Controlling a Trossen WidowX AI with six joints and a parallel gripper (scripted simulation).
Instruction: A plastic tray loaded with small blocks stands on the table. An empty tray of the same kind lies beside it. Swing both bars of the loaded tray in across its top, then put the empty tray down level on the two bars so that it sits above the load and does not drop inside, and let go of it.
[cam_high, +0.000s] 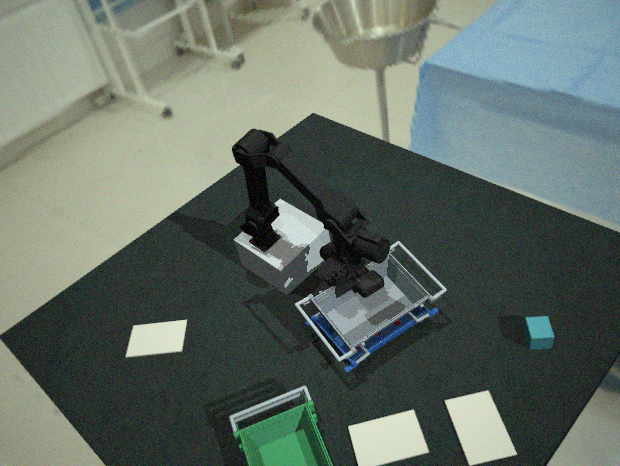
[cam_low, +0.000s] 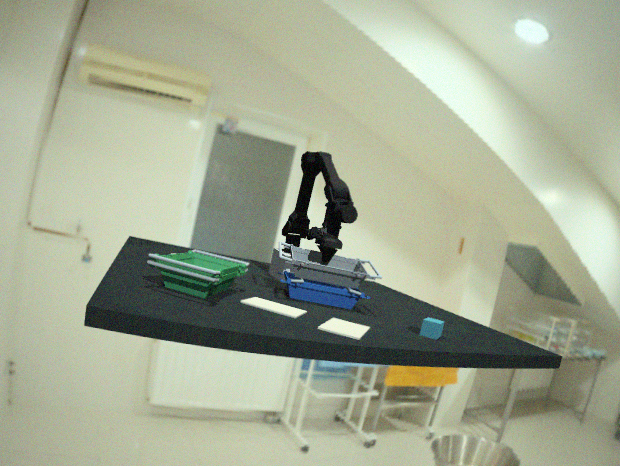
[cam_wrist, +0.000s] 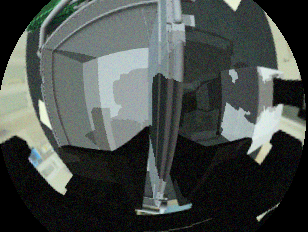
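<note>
Now: the grey tray 7 cm ahead of my gripper tip, 2 cm to the right of it and 2 cm above it. Round my gripper tip: teal block 38 cm ahead, 20 cm to the left, 8 cm below.
</note>
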